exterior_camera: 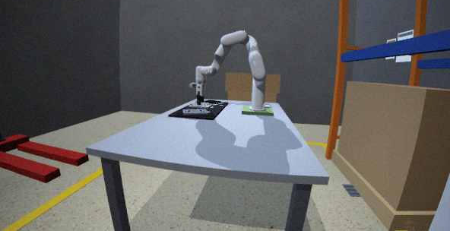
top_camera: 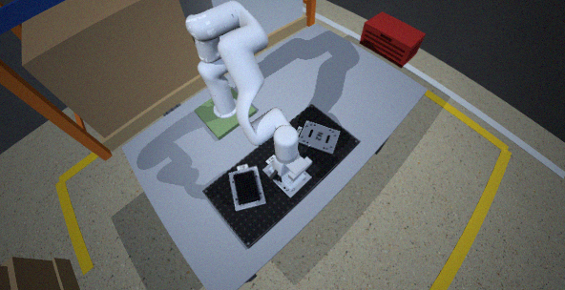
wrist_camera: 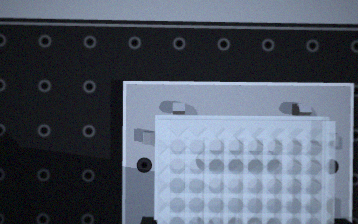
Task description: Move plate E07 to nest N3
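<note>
The white well plate lies 1 cm below my hand. Also, from my hand: nest N2: 4 cm behind, 22 cm to the left, 3 cm below; black well plate: 6 cm behind, 16 cm to the right, 1 cm below; nest N3: 3 cm below.
</note>
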